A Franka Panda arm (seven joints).
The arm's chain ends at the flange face. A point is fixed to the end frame.
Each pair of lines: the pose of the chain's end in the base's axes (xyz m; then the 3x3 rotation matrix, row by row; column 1 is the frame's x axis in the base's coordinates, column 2 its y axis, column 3 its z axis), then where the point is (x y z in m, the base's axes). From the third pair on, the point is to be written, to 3 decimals.
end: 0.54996, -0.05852, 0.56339; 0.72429, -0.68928, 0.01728; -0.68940, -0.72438, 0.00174; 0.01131, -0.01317, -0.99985
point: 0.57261 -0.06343 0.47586
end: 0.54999, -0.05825, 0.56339; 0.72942, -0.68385, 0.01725; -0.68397, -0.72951, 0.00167; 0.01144, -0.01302, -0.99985
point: 0.57267 -0.06301 0.47586
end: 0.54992, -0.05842, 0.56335; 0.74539, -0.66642, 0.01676; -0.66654, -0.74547, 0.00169; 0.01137, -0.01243, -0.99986
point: 0.573 -0.063 0.476
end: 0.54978, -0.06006, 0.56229; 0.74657, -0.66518, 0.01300; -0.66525, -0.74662, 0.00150; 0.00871, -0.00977, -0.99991
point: 0.572 -0.064 0.475
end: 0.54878, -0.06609, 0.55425; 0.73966, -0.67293, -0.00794; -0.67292, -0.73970, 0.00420; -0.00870, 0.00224, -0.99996
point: 0.569 -0.070 0.466
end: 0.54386, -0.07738, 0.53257; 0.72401, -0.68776, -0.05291; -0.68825, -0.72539, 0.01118; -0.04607, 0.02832, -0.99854
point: 0.560 -0.081 0.444
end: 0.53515, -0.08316, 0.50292; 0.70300, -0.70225, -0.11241; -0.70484, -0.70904, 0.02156; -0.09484, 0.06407, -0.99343
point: 0.546 -0.087 0.413
